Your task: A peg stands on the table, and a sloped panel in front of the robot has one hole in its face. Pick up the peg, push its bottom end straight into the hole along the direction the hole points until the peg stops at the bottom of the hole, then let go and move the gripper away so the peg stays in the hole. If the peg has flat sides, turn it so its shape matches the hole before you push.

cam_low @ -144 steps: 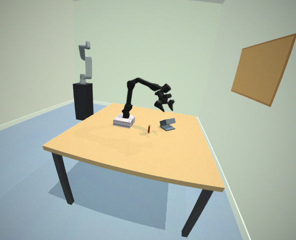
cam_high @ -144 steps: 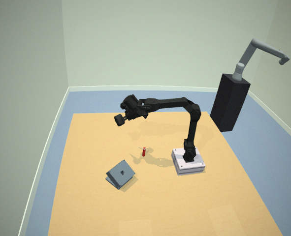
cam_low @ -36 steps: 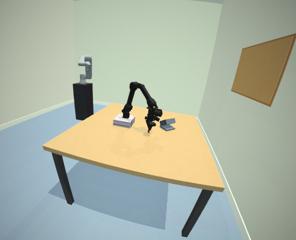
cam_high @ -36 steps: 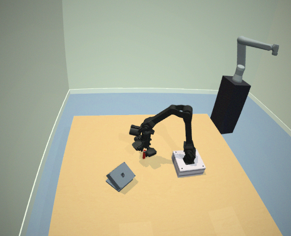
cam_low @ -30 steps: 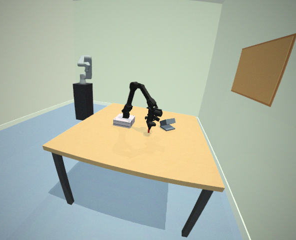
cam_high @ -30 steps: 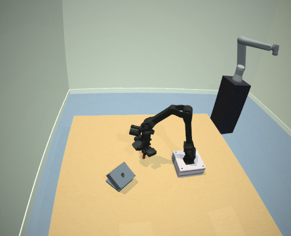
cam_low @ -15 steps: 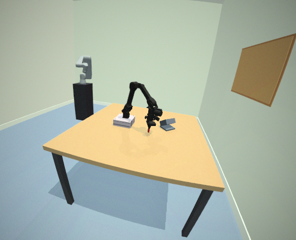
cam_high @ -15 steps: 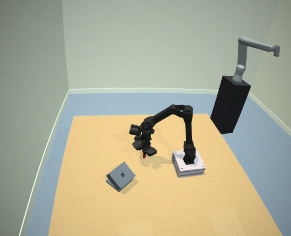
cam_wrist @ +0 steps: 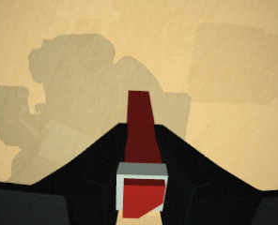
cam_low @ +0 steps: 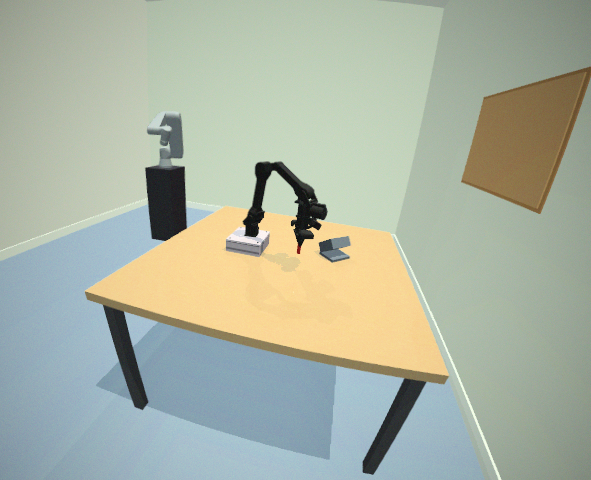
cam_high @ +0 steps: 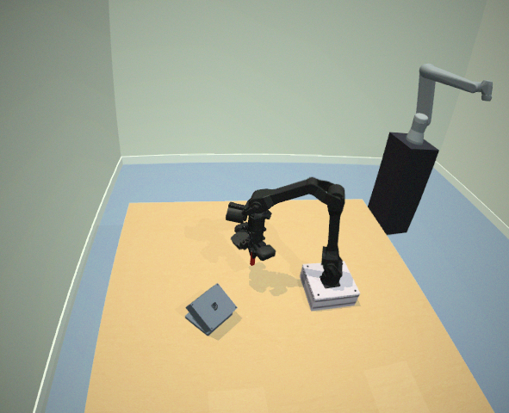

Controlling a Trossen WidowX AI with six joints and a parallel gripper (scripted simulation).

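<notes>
The grey sloped panel is 18 cm ahead of my gripper tip, 19 cm to the left of it and 4 cm below it. Round my gripper tip: red peg: 2 cm above.
</notes>
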